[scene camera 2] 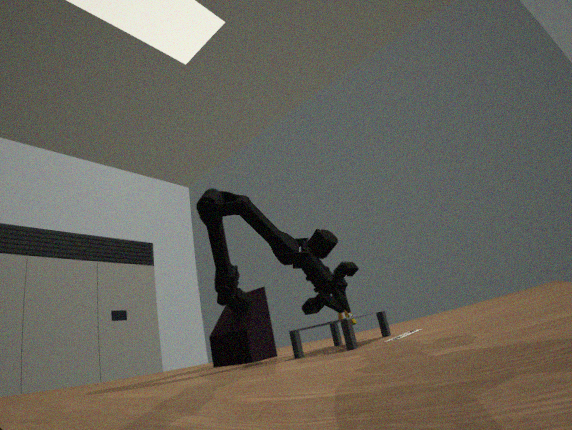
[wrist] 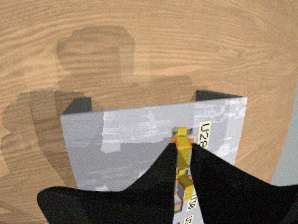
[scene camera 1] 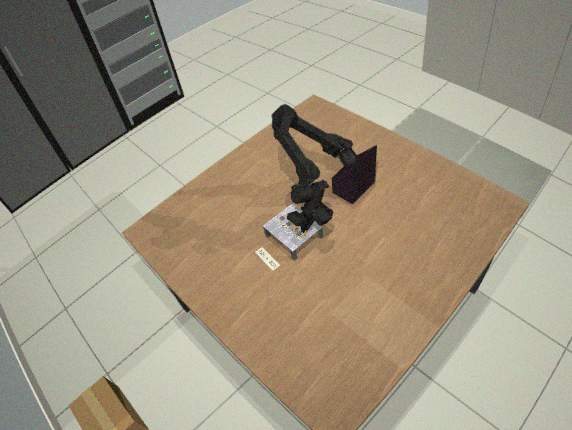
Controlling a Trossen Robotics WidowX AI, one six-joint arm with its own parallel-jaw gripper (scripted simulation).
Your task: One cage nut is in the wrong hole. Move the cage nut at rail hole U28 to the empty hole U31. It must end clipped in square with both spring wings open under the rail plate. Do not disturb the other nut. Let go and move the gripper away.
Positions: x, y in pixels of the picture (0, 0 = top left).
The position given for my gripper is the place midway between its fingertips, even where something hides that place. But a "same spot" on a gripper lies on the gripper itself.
my gripper: scene camera 2; wrist; scene camera 1 303, 231
same spot on my gripper: (wrist: 155, 189) = (scene camera 2: 336, 300)
